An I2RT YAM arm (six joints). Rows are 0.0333 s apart.
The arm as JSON. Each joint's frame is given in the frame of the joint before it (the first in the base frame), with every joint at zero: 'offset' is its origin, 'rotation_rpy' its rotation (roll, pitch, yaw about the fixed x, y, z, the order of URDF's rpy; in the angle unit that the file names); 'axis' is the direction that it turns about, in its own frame. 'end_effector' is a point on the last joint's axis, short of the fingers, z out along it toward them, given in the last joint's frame.
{
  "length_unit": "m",
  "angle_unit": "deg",
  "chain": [
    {
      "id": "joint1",
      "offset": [
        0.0,
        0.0,
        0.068
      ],
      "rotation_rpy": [
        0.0,
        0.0,
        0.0
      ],
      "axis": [
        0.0,
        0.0,
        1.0
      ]
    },
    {
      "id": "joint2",
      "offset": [
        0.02,
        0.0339,
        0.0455
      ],
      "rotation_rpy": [
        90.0,
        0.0,
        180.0
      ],
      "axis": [
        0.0,
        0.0,
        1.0
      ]
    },
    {
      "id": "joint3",
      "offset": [
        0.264,
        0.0,
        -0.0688
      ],
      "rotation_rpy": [
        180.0,
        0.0,
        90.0
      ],
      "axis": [
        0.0,
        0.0,
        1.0
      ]
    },
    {
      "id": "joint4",
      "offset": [
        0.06,
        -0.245,
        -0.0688
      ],
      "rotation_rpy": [
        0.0,
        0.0,
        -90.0
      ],
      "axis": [
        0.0,
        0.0,
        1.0
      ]
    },
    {
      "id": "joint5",
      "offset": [
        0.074,
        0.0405,
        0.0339
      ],
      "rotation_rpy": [
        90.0,
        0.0,
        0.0
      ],
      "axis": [
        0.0,
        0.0,
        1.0
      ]
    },
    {
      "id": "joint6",
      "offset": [
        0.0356,
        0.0,
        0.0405
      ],
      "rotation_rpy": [
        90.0,
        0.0,
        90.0
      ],
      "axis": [
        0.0,
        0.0,
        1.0
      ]
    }
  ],
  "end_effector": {
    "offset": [
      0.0,
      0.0,
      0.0
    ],
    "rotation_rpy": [
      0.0,
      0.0,
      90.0
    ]
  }
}
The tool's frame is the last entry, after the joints.
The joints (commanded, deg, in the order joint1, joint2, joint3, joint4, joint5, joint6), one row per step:
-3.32, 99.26, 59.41, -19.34, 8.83, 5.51
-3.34, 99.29, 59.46, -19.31, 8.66, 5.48
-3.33, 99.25, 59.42, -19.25, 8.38, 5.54
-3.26, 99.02, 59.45, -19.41, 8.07, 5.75
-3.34, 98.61, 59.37, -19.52, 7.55, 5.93
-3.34, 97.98, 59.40, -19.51, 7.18, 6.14
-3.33, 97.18, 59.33, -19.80, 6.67, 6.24
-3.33, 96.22, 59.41, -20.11, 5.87, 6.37
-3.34, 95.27, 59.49, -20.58, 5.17, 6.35
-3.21, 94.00, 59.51, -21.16, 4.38, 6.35
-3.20, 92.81, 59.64, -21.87, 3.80, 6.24
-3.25, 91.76, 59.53, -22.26, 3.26, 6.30
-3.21, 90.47, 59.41, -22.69, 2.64, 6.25
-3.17, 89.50, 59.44, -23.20, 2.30, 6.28
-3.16, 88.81, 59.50, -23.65, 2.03, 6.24
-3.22, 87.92, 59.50, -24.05, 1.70, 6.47
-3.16, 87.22, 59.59, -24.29, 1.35, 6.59
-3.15, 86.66, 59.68, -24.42, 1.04, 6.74
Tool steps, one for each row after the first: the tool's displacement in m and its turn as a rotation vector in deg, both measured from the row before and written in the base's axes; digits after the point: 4 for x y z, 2 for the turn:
0.0003, 0.0000, 0.0001, 0.13, -0.05, 0.09
-0.0001, 0.0002, 0.0001, 0.27, -0.08, 0.10
-0.0003, 0.0006, 0.0013, 0.36, -0.15, 0.05
-0.0009, -0.0001, 0.0018, 0.52, -0.27, 0.04
-0.0005, 0.0003, 0.0037, 0.38, -0.72, 0.02
-0.0016, 0.0005, 0.0038, 0.46, -0.48, 0.20
-0.0013, 0.0006, 0.0054, 0.70, -0.79, 0.32
-0.0017, 0.0005, 0.0052, 0.54, -0.59, 0.39
-0.0025, 0.0014, 0.0065, 0.61, -0.75, 0.57
-0.0025, 0.0006, 0.0064, 0.38, -0.62, 0.43
-0.0026, 0.0002, 0.0047, 0.44, -0.58, 0.21
-0.0032, 0.0008, 0.0058, 0.43, -0.76, 0.44
-0.0024, 0.0006, 0.0048, 0.26, -0.51, 0.22
-0.0018, 0.0003, 0.0035, 0.18, -0.31, 0.20
-0.0023, 0.0000, 0.0042, 0.37, -0.52, -0.04
-0.0015, 0.0006, 0.0039, 0.32, -0.57, 0.18
-0.0011, 0.0003, 0.0033, 0.31, -0.54, 0.08

